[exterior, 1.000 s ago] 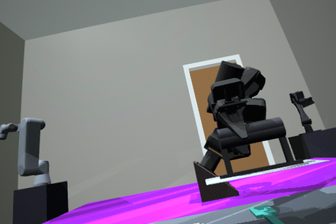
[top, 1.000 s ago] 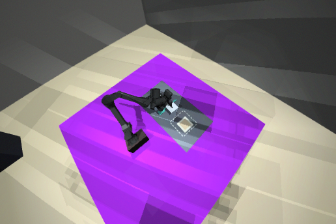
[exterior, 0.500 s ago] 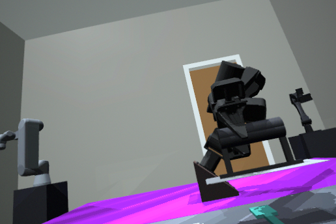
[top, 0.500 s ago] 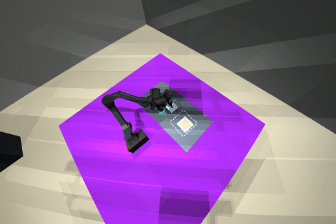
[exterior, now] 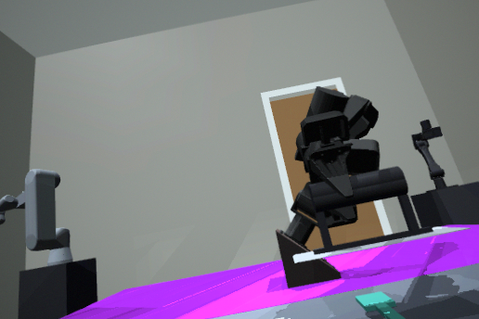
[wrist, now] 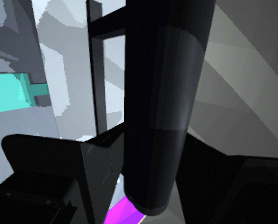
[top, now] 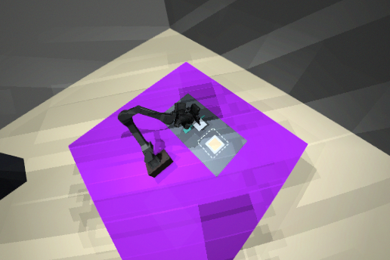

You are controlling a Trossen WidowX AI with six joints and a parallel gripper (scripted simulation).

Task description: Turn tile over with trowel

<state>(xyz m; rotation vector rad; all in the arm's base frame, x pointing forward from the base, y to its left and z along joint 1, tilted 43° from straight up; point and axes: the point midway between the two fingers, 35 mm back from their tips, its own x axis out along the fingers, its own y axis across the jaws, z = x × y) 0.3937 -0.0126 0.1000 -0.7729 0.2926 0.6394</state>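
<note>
Right now my gripper tip is 130 mm above the teal trowel, 50 mm past it and 20 mm to the right of it. From my gripper tip the other things lie so: grey mat: 150 mm below, 40 mm to the right, 20 mm behind; white tile: 210 mm to the right, 130 mm below, 30 mm behind.
</note>
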